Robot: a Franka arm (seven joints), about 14 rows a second.
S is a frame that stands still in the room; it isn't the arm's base.
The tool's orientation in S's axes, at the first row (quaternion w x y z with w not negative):
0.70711, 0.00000, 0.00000, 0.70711
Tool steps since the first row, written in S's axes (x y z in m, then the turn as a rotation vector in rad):
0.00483, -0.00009, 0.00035, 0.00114, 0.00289, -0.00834
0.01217, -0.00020, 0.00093, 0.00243, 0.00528, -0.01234
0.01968, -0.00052, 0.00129, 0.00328, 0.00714, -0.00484
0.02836, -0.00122, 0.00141, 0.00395, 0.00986, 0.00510
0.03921, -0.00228, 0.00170, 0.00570, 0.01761, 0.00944
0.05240, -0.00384, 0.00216, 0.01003, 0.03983, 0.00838
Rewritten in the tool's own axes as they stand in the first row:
-0.00009, -0.00483, 0.00035, 0.00289, -0.00114, -0.00834
-0.00020, -0.01217, 0.00093, 0.00528, -0.00243, -0.01234
-0.00052, -0.01968, 0.00129, 0.00714, -0.00328, -0.00484
-0.00122, -0.02836, 0.00141, 0.00986, -0.00395, 0.00510
-0.00228, -0.03921, 0.00170, 0.01761, -0.00570, 0.00944
-0.00384, -0.05240, 0.00216, 0.03983, -0.01003, 0.00838

